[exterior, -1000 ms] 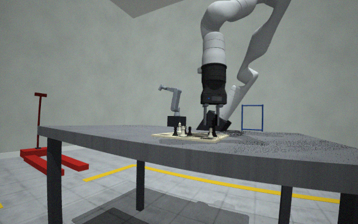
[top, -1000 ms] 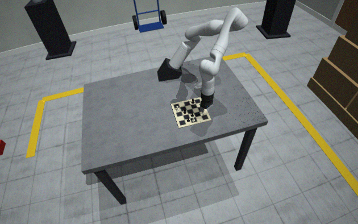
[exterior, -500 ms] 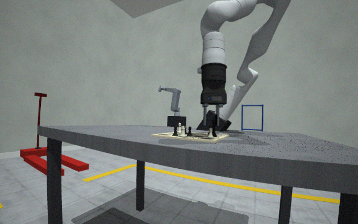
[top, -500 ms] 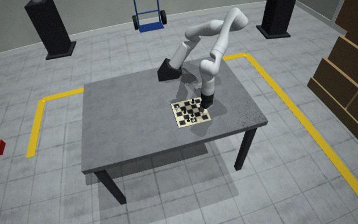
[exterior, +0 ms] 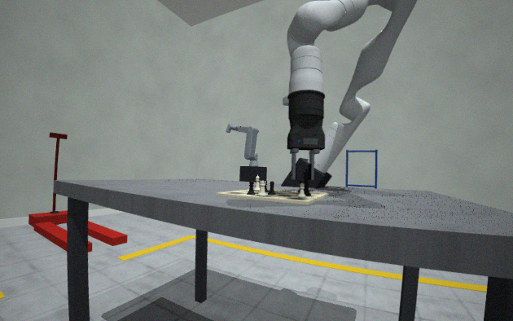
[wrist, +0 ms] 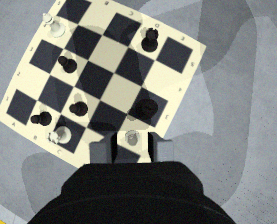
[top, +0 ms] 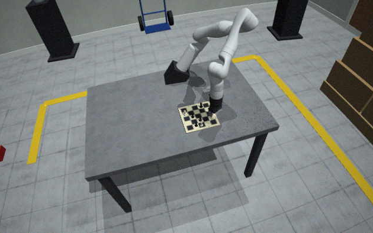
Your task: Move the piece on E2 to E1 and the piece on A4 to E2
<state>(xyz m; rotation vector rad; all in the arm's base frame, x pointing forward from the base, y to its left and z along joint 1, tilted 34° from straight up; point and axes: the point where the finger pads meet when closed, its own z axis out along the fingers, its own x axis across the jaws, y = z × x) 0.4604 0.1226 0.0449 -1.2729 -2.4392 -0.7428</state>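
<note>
The white pawn lies 4 cm below my hand. Also, from my hand: tall black piece 4 cm behind, 1 cm to the right, 2 cm below; chessboard 3 cm behind, 8 cm to the right, 6 cm below.
</note>
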